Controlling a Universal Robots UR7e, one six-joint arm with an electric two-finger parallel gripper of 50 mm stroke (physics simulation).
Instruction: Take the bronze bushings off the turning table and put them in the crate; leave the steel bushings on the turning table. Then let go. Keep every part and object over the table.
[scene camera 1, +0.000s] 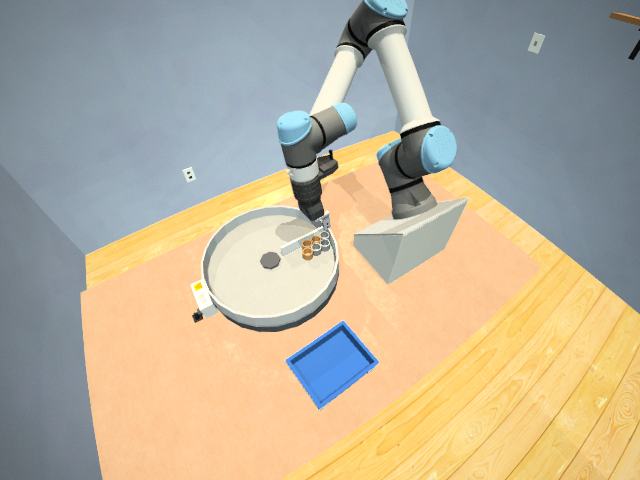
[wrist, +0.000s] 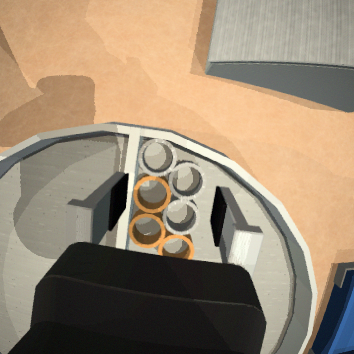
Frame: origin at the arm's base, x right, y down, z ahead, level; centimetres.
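Seen in the pictures: gripper, between the fingertips: (scene camera 1: 321, 222) (wrist: 169, 197); arm's base, origin of its link: (scene camera 1: 415, 211).
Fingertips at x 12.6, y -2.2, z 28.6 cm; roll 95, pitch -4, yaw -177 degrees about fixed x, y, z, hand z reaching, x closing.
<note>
Pixels of each thing's top centre, then the offset from my fingertips to it. "pt": a spot on its surface instead.
- round grey turning table, centre of its top: (wrist: 116, 325) (scene camera 1: 270, 259) dy +9.4, dx +4.5, dz +16.9 cm
- blue crate, centre of its top: (scene camera 1: 332, 361) dy +10.5, dx -31.6, dz +20.8 cm
- pale bar, a spot on its surface: (wrist: 130, 165) pt dy +6.0, dx +3.1, dz -1.0 cm
- dark hub, centre of its top: (scene camera 1: 270, 259) dy +9.4, dx +4.5, dz +16.9 cm
- white box with a yellow patch, a spot on its surface: (scene camera 1: 202, 299) pt dy +9.6, dx +4.4, dz +40.5 cm
The round grey turning table (scene camera 1: 240, 289) (wrist: 275, 295) holds three bronze bushings and three steel bushings, standing upright in a close cluster by a pale bar. The bronze bushings (scene camera 1: 308, 256) (wrist: 152, 210) (wrist: 147, 245) (wrist: 176, 237) are orange rings; in the wrist view, two stand along the bar and one is partly hidden by the black gripper body. The steel bushings (scene camera 1: 325, 249) (wrist: 158, 141) (wrist: 202, 180) (wrist: 196, 216) are grey rings. The blue crate (scene camera 1: 303, 383) (wrist: 345, 320) looks empty. My gripper (scene camera 1: 323, 225) (wrist: 169, 197) is open and empty above the cluster, its fingers either side of it.
The pale bar (scene camera 1: 297, 245) (wrist: 130, 165) runs inward from the table's raised rim. A dark hub (scene camera 1: 270, 260) is at its centre. A white box with a yellow patch (scene camera 1: 202, 299) sits outside the rim. The grey wedge-shaped robot stand (scene camera 1: 418, 248) (wrist: 285, 37) is beyond the cluster.
</note>
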